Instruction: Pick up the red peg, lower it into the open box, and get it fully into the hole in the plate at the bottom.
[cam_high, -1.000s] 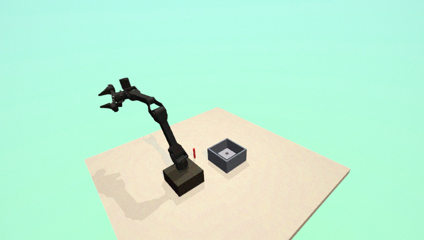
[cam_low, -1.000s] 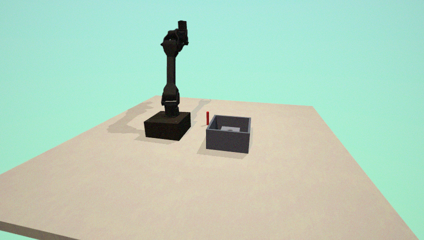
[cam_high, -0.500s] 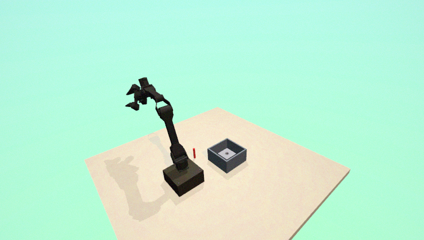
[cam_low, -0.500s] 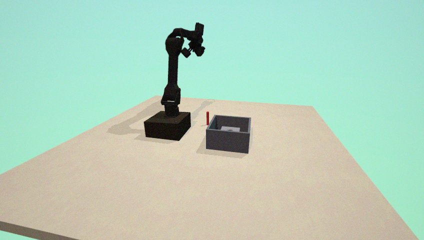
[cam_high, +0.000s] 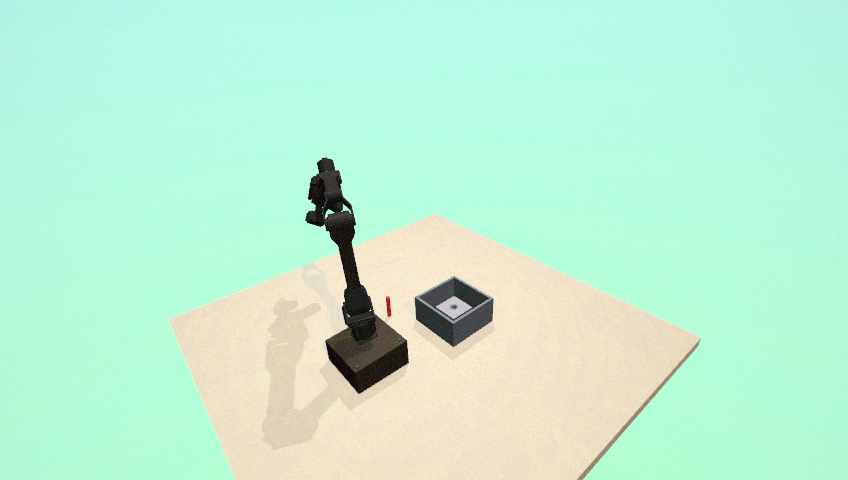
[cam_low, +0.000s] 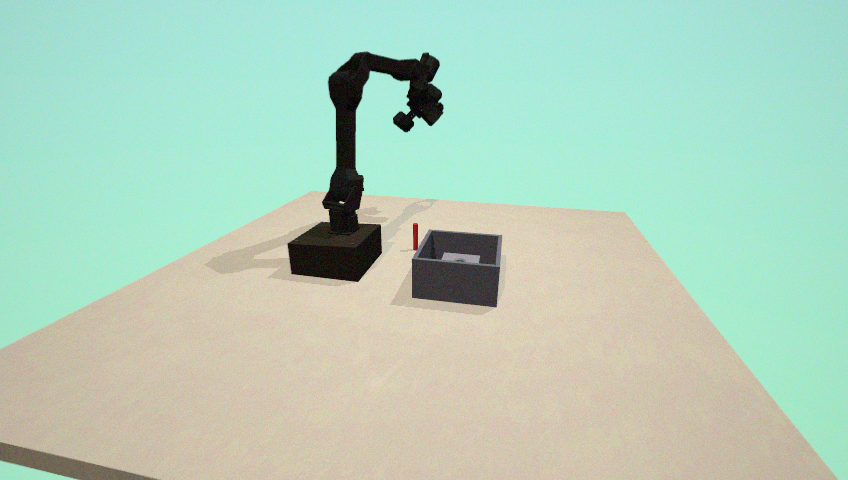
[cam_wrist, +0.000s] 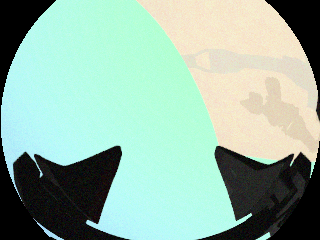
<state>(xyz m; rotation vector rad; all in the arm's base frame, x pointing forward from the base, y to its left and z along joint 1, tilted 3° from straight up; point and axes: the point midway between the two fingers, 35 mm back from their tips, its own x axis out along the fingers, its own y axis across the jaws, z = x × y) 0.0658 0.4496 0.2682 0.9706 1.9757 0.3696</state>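
Now: gripper tip 35 cm to the left of the red peg, 29 cm above it and 11 cm short of it. The rest, counted from my gripper tip: grey box (51 cm to the right, 30 cm below, 28 cm ahead); light plate (51 cm to the right, 28 cm below, 28 cm ahead).
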